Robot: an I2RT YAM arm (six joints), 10 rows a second.
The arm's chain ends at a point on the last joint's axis. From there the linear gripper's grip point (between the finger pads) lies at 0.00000 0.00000 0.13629 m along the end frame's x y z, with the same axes.
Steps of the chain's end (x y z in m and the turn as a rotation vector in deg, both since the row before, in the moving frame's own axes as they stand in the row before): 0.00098, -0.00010, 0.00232, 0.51, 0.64, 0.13; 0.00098, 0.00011, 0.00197, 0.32, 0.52, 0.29; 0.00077, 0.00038, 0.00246, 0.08, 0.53, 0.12; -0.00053, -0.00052, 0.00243, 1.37, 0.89, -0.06; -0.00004, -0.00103, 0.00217, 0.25, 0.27, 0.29; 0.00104, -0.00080, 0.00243, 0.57, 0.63, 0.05; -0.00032, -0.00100, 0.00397, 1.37, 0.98, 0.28
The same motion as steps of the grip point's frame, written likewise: 0.00250, -0.00131, 0.00231, 0.51, 0.64, 0.13; 0.00222, -0.00065, 0.00196, 0.32, 0.52, 0.29; 0.00203, 0.00019, 0.00245, 0.08, 0.53, 0.12; 0.00159, -0.00378, 0.00237, 1.37, 0.89, -0.06; 0.00060, -0.00162, 0.00217, 0.25, 0.27, 0.29; 0.00254, -0.00216, 0.00242, 0.57, 0.63, 0.05; 0.00202, -0.00425, 0.00391, 1.37, 0.98, 0.28
